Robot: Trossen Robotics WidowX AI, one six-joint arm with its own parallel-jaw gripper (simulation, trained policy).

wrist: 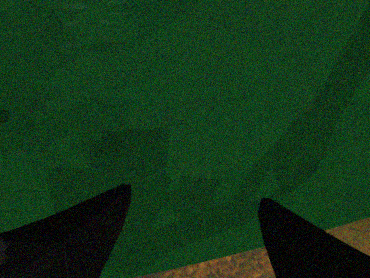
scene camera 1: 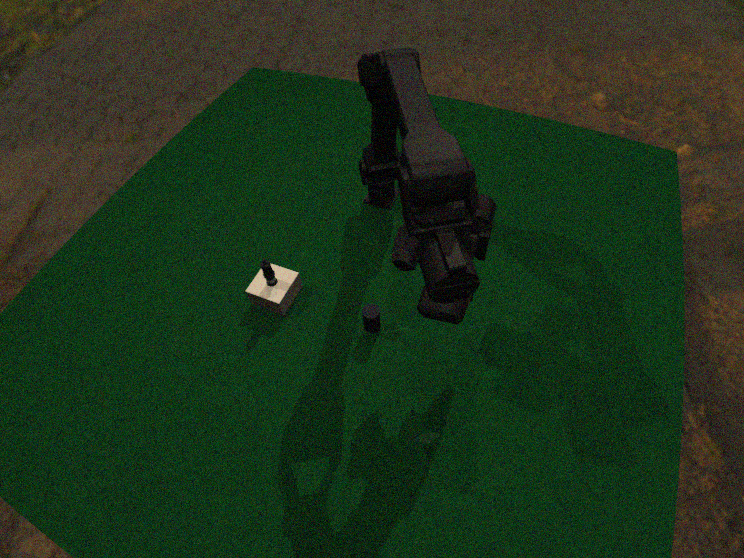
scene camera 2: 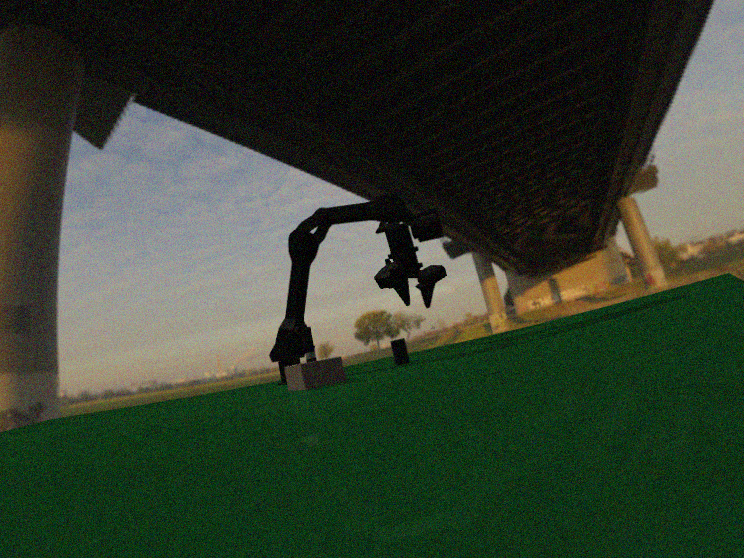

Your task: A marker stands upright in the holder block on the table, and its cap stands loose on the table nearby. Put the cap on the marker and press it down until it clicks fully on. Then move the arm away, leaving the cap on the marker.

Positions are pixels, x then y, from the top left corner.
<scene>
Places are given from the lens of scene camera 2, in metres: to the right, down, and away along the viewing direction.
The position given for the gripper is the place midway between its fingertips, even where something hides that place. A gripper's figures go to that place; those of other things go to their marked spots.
gripper (scene camera 2: 418, 306): 0.11, 0.07, 0.82
pale holder block (scene camera 2: 304, 376): -0.10, 0.15, 0.48
</scene>
